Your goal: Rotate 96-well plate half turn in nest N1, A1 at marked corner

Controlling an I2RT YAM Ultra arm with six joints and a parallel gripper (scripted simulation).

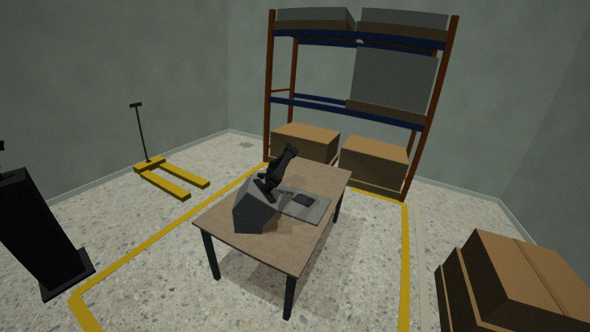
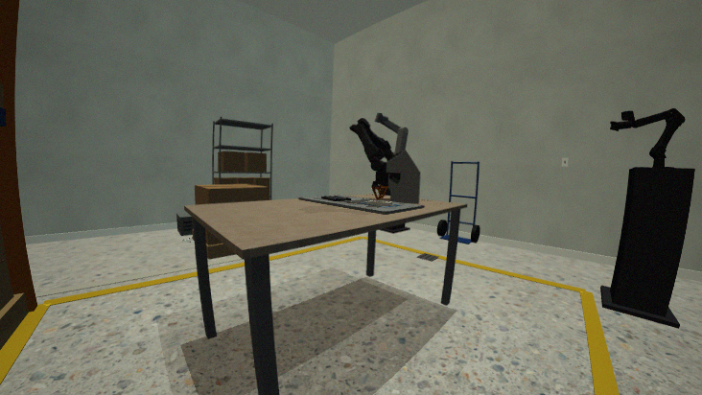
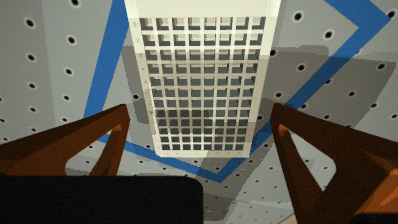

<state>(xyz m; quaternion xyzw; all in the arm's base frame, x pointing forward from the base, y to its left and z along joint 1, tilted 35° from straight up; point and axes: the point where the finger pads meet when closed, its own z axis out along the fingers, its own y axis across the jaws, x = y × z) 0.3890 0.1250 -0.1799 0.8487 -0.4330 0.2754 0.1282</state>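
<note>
The cream 96-well plate is 30 mm below my hand. The rest, counted from my hand: dark plate nest N1: 300 mm to the right, 80 mm ahead, 30 mm below; then A1 label: 230 mm to the right, 140 mm ahead, 20 mm below.
</note>
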